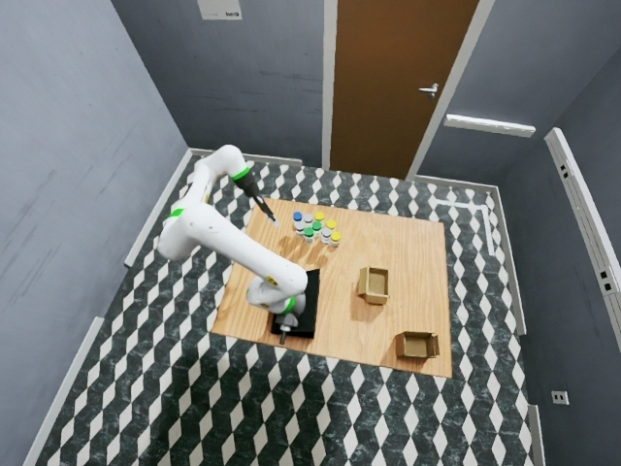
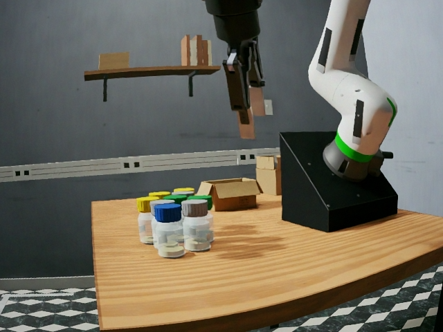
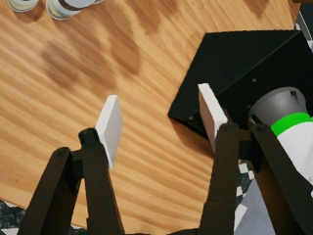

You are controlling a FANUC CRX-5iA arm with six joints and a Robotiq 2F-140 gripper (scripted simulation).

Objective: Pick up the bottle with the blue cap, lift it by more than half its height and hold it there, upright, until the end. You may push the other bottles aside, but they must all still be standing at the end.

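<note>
The yellow-capped bottle is 230 mm below my hand, 200 mm to the right of it and 180 mm ahead of it. Round my hand: green-capped bottle 230 mm below, 170 mm to the right, 70 mm ahead.
</note>
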